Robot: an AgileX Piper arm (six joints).
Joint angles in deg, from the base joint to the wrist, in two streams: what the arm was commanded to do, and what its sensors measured. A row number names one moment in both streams.
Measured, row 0: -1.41, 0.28, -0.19, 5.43, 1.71, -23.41
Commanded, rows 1 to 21: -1.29, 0.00, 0.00, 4.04, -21.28, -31.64; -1.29, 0.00, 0.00, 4.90, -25.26, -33.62; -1.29, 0.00, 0.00, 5.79, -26.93, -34.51; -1.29, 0.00, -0.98, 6.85, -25.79, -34.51; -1.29, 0.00, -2.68, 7.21, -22.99, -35.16; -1.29, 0.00, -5.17, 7.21, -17.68, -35.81; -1.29, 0.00, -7.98, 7.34, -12.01, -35.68; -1.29, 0.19, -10.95, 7.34, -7.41, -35.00; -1.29, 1.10, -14.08, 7.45, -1.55, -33.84; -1.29, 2.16, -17.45, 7.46, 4.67, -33.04; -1.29, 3.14, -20.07, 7.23, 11.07, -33.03; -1.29, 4.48, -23.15, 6.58, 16.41, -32.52; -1.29, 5.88, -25.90, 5.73, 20.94, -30.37; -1.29, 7.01, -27.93, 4.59, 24.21, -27.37; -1.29, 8.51, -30.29, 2.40, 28.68, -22.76; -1.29, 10.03, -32.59, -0.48, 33.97, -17.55; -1.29, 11.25, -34.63, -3.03, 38.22, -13.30; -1.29, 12.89, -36.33, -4.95, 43.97, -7.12; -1.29, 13.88, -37.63, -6.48, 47.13, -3.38; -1.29, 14.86, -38.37, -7.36, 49.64, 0.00; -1.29, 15.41, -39.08, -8.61, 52.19, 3.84
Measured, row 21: -1.41, 12.39, -35.27, -2.96, 38.84, -10.96
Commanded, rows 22 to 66: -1.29, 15.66, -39.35, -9.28, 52.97, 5.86; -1.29, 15.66, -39.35, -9.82, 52.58, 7.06; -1.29, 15.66, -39.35, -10.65, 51.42, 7.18; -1.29, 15.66, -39.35, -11.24, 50.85, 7.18; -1.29, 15.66, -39.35, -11.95, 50.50, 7.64; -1.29, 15.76, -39.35, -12.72, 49.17, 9.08; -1.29, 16.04, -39.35, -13.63, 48.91, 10.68; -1.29, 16.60, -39.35, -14.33, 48.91, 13.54; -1.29, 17.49, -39.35, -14.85, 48.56, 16.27; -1.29, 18.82, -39.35, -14.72, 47.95, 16.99; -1.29, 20.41, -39.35, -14.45, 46.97, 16.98; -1.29, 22.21, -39.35, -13.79, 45.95, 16.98; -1.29, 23.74, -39.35, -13.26, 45.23, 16.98; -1.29, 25.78, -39.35, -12.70, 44.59, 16.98; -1.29, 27.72, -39.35, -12.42, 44.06, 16.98; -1.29, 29.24, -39.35, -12.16, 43.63, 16.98; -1.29, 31.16, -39.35, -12.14, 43.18, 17.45; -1.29, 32.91, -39.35, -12.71, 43.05, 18.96; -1.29, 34.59, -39.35, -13.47, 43.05, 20.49; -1.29, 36.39, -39.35, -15.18, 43.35, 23.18; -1.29, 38.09, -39.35, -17.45, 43.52, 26.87; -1.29, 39.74, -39.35, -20.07, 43.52, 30.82; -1.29, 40.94, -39.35, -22.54, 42.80, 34.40; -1.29, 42.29, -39.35, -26.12, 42.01, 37.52; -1.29, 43.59, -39.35, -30.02, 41.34, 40.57; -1.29, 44.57, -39.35, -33.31, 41.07, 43.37; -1.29, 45.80, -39.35, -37.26, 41.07, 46.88; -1.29, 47.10, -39.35, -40.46, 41.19, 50.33; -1.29, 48.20, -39.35, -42.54, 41.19, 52.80; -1.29, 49.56, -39.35, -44.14, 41.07, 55.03; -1.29, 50.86, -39.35, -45.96, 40.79, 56.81; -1.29, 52.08, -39.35, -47.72, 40.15, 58.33; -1.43, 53.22, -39.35, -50.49, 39.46, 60.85; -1.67, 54.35, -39.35, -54.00, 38.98, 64.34; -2.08, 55.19, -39.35, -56.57, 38.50, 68.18; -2.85, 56.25, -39.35, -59.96, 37.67, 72.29; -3.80, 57.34, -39.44, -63.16, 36.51, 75.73; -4.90, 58.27, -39.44, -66.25, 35.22, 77.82; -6.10, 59.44, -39.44, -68.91, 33.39, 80.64; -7.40, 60.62, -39.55, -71.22, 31.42, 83.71; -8.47, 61.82, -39.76, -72.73, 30.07, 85.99; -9.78, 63.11, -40.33, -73.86, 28.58, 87.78; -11.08, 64.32, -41.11, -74.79, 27.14, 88.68; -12.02, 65.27, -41.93, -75.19, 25.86, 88.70; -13.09, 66.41, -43.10, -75.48, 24.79, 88.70
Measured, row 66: -9.25, 62.89, -40.19, -70.39, 29.24, 85.00
